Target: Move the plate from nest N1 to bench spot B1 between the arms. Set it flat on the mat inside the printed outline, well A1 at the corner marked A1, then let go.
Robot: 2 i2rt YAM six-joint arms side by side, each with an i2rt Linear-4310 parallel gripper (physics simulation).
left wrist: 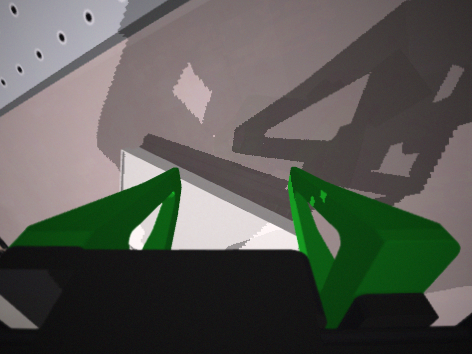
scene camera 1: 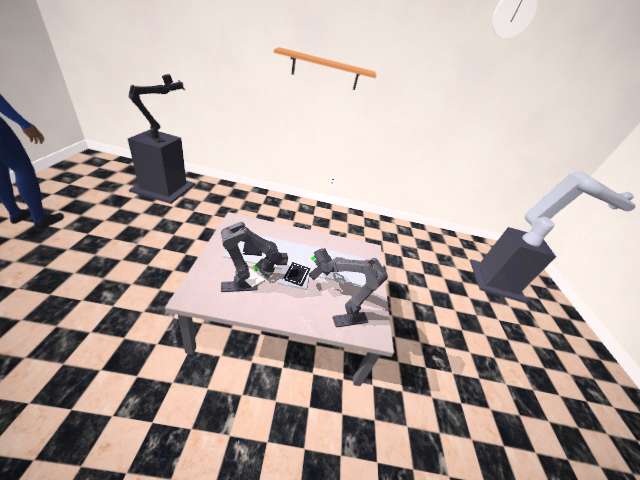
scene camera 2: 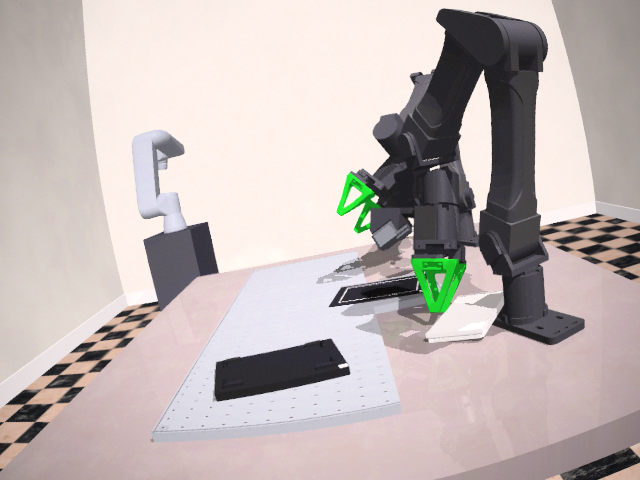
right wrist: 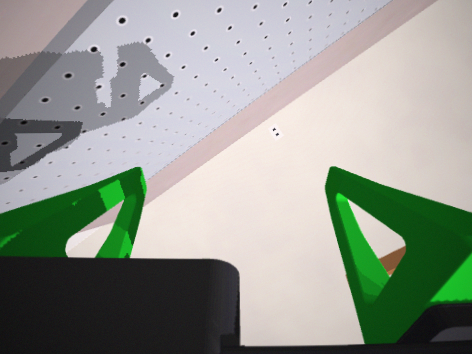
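Pixels of known places: left gripper, fingertip midpoint: (left wrist: 234, 176) (scene camera 1: 260, 274) (scene camera 2: 438, 312); right gripper, fingertip midpoint: (scene camera 2: 347, 223) (right wrist: 235, 177); left arm's base at its link origin: (scene camera 1: 239, 286) (scene camera 2: 526, 322); right arm's base at its link origin: (scene camera 1: 350, 319) (scene camera 2: 464, 241).
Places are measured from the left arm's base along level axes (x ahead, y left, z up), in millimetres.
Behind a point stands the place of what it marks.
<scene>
A flat white slab (scene camera 1: 255, 279) {x 29, y -91, z 23 mm} (scene camera 2: 462, 320) {x 77, y -54, z 18 mm} (left wrist: 215, 215) {x 62, y -99, z 19 mm}, possibly the plate, lies on the table beside the left arm's base; no wells can be made out. My left gripper (scene camera 1: 261, 272) {x 76, y -126, z 16 mm} (scene camera 2: 438, 308) {x 76, y -126, z 16 mm} (left wrist: 234, 176) {x 76, y -126, z 16 mm} is partly open, pointing down low at the slab's edge. In the left wrist view, part of the slab shows between its fingers, untouched as far as I can see. The black nest (scene camera 1: 252, 250) {x 279, y -86, z 25 mm} (scene camera 2: 281, 367) {x 323, y -81, z 25 mm} shows no plate standing on it. The black mat (scene camera 1: 297, 273) {x 72, y -352, z 15 mm} (scene camera 2: 374, 292) {x 87, y -341, z 15 mm} with the white outline shows no plate. My right gripper (scene camera 1: 313, 258) {x 62, y -483, z 126 mm} (scene camera 2: 348, 222) {x 62, y -483, z 126 mm} (right wrist: 235, 177) {x 62, y -483, z 126 mm} is wide open and empty, raised.
The light perforated board (scene camera 1: 292, 251) {x 278, y -353, z 13 mm} (scene camera 2: 248, 330) {x 322, y -322, z 13 mm} (left wrist: 30, 30) {x 214, y -73, z 13 mm} (right wrist: 240, 55) {x 188, y -487, z 13 mm} runs along the table (scene camera 1: 248, 310) {x -168, y -44, z 0 mm} (scene camera 2: 516, 408) {x 159, y 182, z 0 mm}. The right arm (scene camera 1: 356, 266) {x -236, y -536, z 386 mm} reaches over the table toward the mat. A person and two other arms on pedestals stand away from the table.
</scene>
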